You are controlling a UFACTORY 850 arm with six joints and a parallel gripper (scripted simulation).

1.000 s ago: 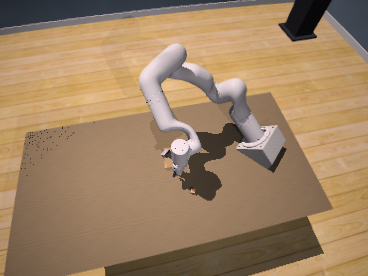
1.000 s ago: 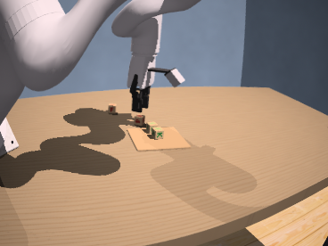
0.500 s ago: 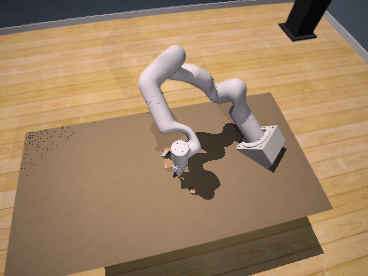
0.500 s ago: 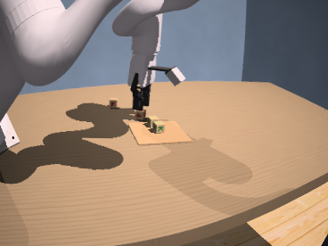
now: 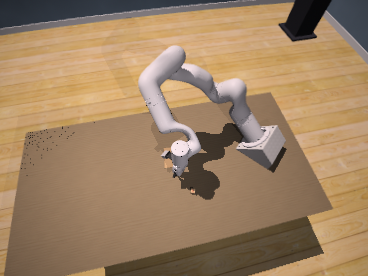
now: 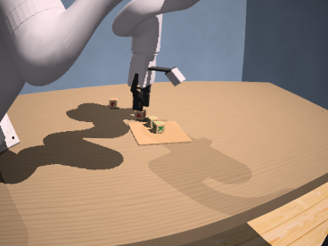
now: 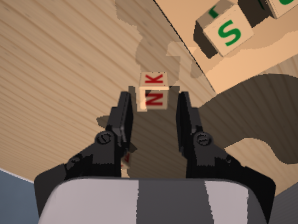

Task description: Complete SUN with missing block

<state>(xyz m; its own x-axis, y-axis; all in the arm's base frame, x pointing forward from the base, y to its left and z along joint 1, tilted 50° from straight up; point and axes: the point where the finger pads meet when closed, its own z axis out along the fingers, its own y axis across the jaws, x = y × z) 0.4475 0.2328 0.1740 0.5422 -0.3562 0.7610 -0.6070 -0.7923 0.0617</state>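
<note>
Right now my hand is 40 mm above the N block. The rest, counted from my hand: tan mat (120 mm to the right, 50 mm below).
</note>
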